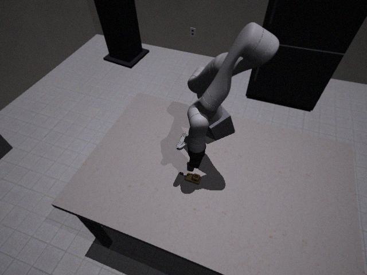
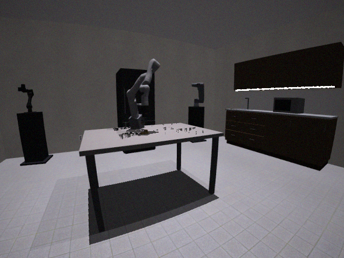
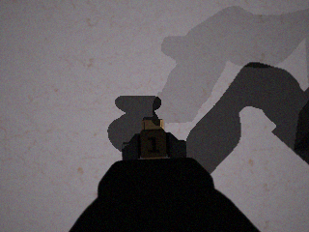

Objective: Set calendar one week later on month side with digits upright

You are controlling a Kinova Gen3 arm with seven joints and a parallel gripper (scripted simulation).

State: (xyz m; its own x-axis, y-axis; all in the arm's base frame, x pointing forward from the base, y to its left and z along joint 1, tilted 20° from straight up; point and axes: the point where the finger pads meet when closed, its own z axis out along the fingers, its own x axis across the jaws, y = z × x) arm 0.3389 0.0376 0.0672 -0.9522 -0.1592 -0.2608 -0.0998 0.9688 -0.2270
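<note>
The wooden tray lies 1 cm to the left of my hand and 12 cm below it. The rest, counted from my hand: wooden cube: 1 cm below.
</note>
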